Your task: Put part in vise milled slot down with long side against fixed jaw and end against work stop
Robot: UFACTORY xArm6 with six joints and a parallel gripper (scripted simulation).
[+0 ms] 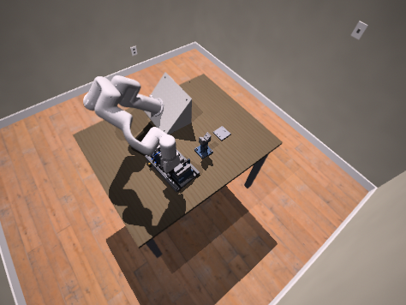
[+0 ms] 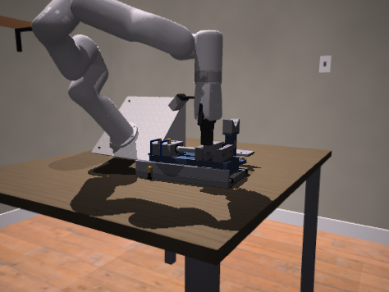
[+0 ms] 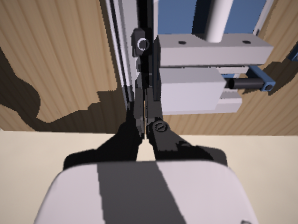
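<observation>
Right now my hand is 40 mm to the right of the part, 40 mm above it and 10 mm past it. From my hand the other things lie so: moving jaw 60 mm to the left, 50 mm below, 50 mm behind; fixed jaw 70 mm to the left, 50 mm below, 10 mm ahead; work stop 110 mm to the left, 40 mm below, 30 mm behind.
</observation>
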